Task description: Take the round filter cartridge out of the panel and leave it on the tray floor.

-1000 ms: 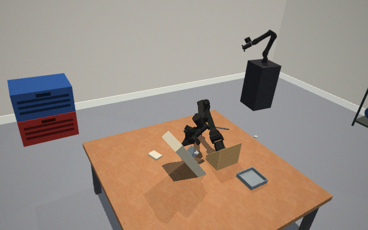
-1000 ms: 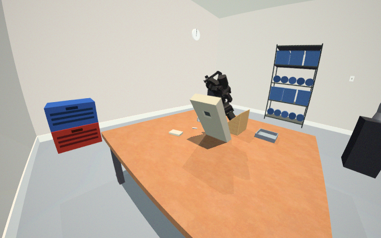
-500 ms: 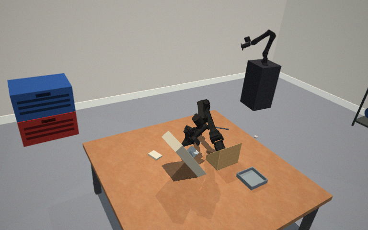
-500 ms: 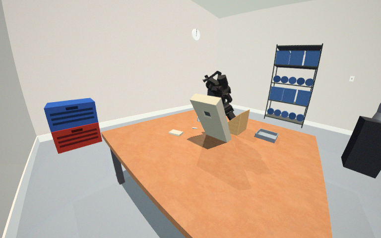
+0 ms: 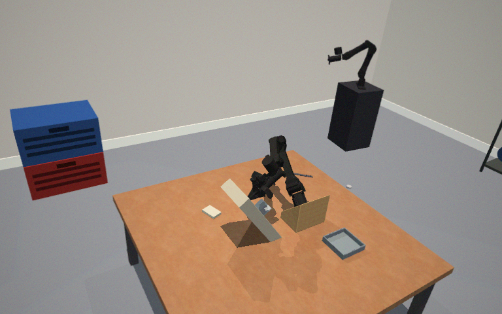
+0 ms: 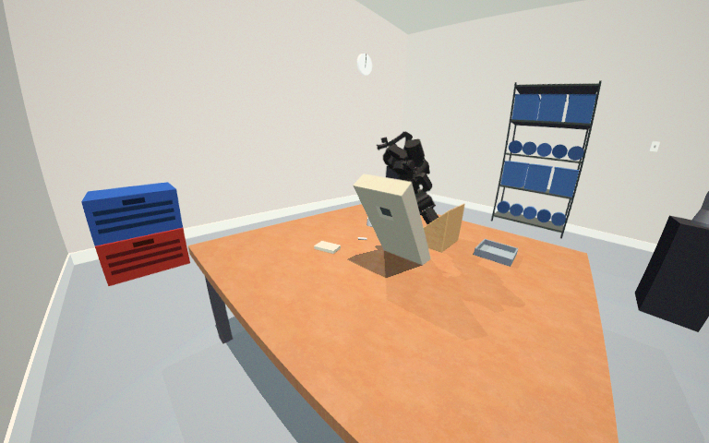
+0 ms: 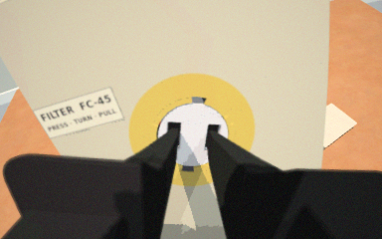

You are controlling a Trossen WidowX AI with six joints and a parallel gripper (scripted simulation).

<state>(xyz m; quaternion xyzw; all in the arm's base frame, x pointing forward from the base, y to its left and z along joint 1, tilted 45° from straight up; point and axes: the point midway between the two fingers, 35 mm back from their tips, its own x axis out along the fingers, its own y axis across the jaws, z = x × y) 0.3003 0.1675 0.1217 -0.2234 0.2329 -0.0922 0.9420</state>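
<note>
Right now my gripper tip is 1 cm short of the round white filter cartridge and 1 cm above it. The rest, counted from my gripper tip: grey bracket: 10 cm below, 9 cm behind, 1 cm to the right; beige service panel: 8 cm below, 3 cm behind; thin white pin: 23 cm to the right, 23 cm below, 9 cm behind.
</note>
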